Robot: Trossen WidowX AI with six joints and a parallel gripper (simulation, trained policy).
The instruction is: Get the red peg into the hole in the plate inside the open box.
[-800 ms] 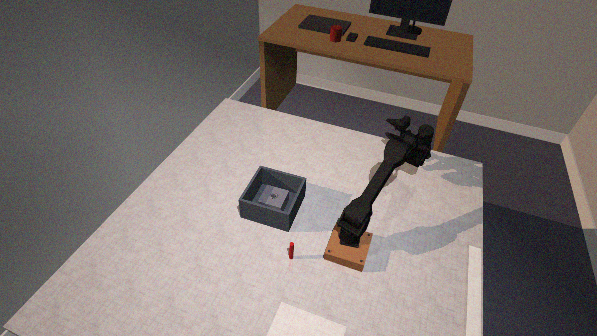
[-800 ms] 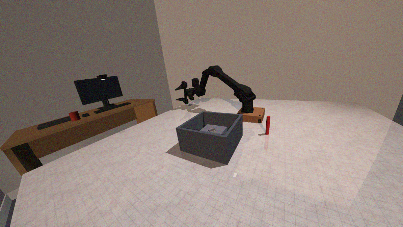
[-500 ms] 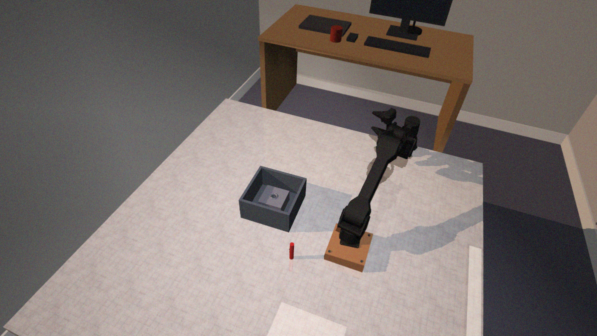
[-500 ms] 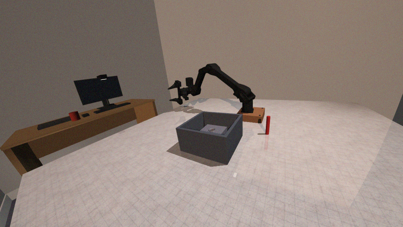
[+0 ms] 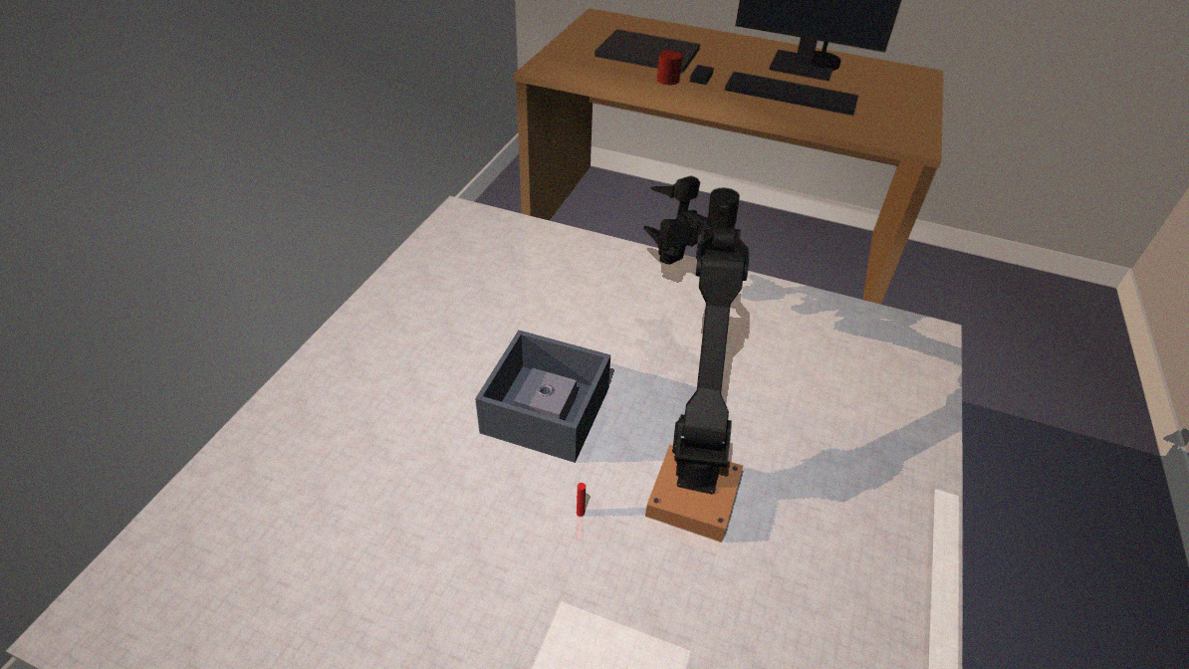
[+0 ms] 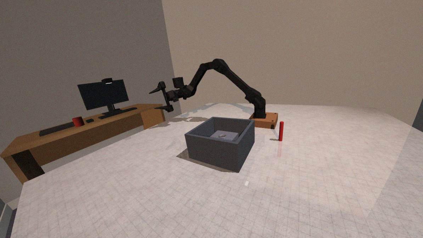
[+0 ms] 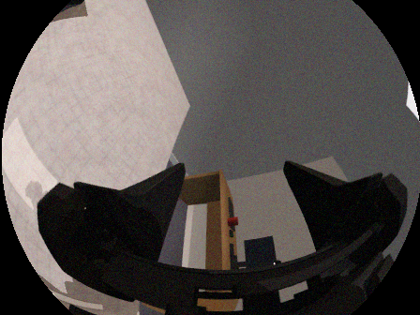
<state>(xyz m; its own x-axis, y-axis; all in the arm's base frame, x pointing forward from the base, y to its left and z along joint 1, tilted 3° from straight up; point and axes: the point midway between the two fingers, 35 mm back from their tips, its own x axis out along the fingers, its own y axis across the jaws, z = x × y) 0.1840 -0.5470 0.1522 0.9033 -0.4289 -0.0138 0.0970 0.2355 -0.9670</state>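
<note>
My gripper tip is 670 mm to the right of the red peg, 140 mm above it and 40 mm past it. The rest, counted from my gripper tip: light grey plate (470 mm to the left, 140 mm below, 80 mm ahead); then dark grey box (470 mm to the left, 160 mm below, 80 mm ahead).
</note>
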